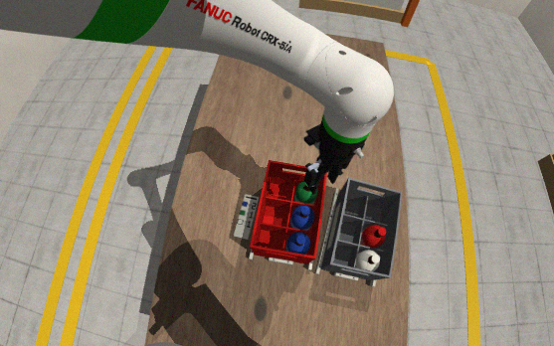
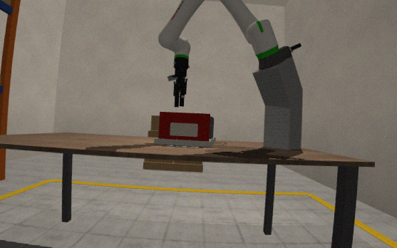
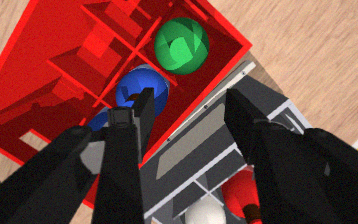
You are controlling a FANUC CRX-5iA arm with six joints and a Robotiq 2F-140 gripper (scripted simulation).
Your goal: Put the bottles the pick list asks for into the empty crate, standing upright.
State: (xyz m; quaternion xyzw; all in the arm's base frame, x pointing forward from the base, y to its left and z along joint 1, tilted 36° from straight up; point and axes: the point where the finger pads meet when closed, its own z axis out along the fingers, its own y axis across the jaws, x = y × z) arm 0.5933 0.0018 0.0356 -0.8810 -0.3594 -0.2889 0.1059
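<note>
The white-label bottle lies 130 mm behind my hand, 230 mm to the right of it and 170 mm below it. From my hand the other things lie so: red crate (80 mm behind, 60 mm to the left, 170 mm below); then green-label bottle (20 mm ahead, 30 mm to the left, 170 mm below); then blue-label bottle (70 mm behind, 20 mm to the left, 170 mm below).
</note>
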